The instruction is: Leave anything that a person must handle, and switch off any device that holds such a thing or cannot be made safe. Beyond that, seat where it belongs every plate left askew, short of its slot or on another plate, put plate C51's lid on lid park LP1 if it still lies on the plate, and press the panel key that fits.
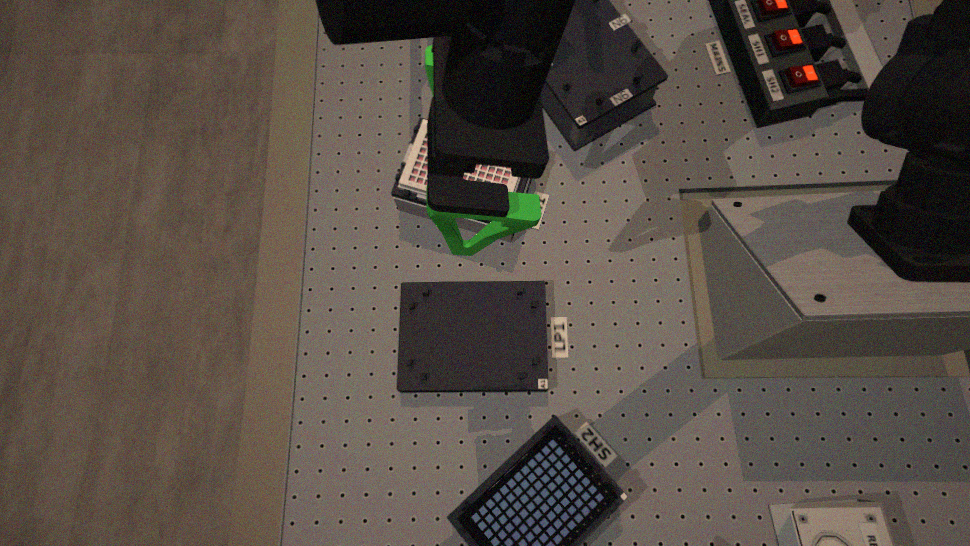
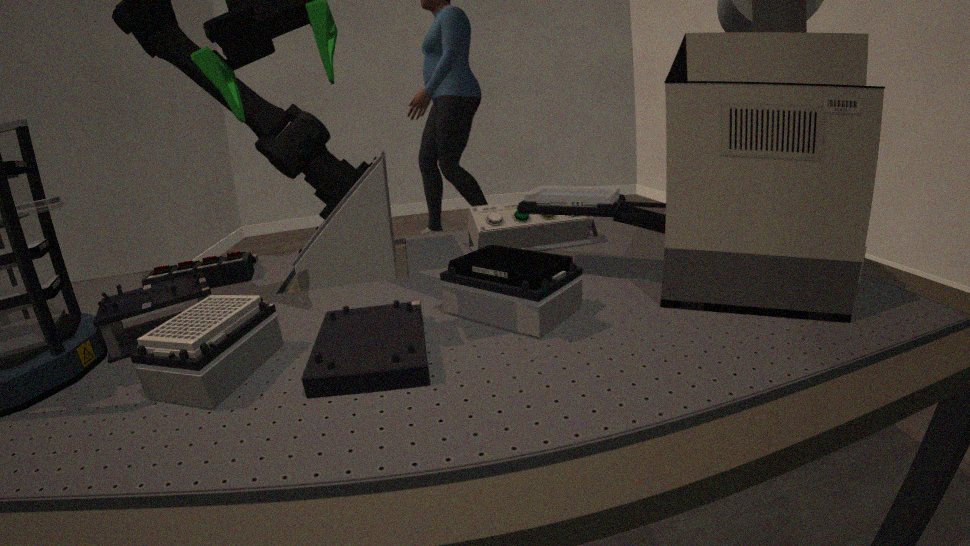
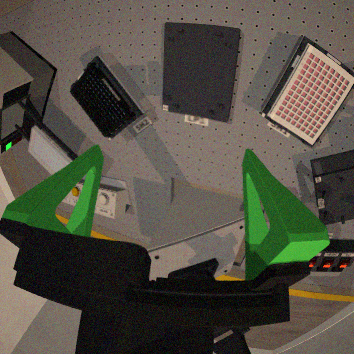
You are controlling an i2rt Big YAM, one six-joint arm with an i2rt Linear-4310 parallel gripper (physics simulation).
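Seen in the pictures: gripper, fingertip midpoint: [image 1: 459, 198] [image 2: 285, 101] [image 3: 169, 152]; arm's base, origin of the base link: [image 1: 925, 247] [image 2: 347, 192] [image 3: 190, 273].
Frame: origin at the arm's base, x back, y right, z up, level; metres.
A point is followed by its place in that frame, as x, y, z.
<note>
My gripper [image 2: 287, 101] @[-0.410, -0.022, 0.146] [image 3: 169, 152] @[-0.410, -0.022, 0.146] is open and empty, high above the table. A white plate with red wells [image 1: 415, 162] @[-0.481, 0.110, -0.061] [image 2: 203, 322] @[-0.440, 0.101, -0.062] [image 3: 312, 95] @[-0.429, 0.107, -0.061] lies on the shaker SH1, standing above its black nest; seating is unclear. A black plate with blue wells [image 1: 543, 498] @[-0.336, -0.235, -0.060] [image 2: 509, 267] @[-0.373, -0.236, -0.060] [image 3: 105, 97] @[-0.351, -0.227, -0.065] is on shaker SH2. The dark lid park LP1 [image 1: 475, 335] @[-0.408, -0.075, -0.105] [image 2: 369, 345] @[-0.439, -0.078, -0.105] [image 3: 200, 72] @[-0.410, -0.067, -0.105] carries no lid. A clear-lidded plate [image 2: 576, 196] @[-0.264, -0.354, -0.004] rests on black arms near the key panel [image 2: 529, 234] @[-0.084, -0.324, -0.098] [image 3: 102, 197] @[-0.089, -0.263, -0.062]. The MAINS strip [image 1: 787, 37] @[-0.059, 0.285, -0.079] [image 2: 203, 267] @[-0.095, 0.282, -0.088] [image 3: 327, 262] @[-0.081, 0.326, -0.076] has lit red switches.
A dark nest N6 [image 1: 604, 74] @[-0.269, 0.231, -0.069] [image 2: 152, 308] @[-0.344, 0.233, -0.073] [image 3: 335, 185] @[-0.296, 0.210, -0.069] stands beside SH1. A blue-based rack [image 2: 54, 362] @[-0.446, 0.323, -0.093] is at the left. A tall pale device [image 2: 767, 196] @[-0.450, -0.529, 0.018] is at the right. The arm's wedge base [image 1: 848, 339] @[-0.059, -0.081, -0.029] [image 2: 352, 237] @[-0.143, -0.024, -0.057] and a person [image 2: 451, 61] are behind.
</note>
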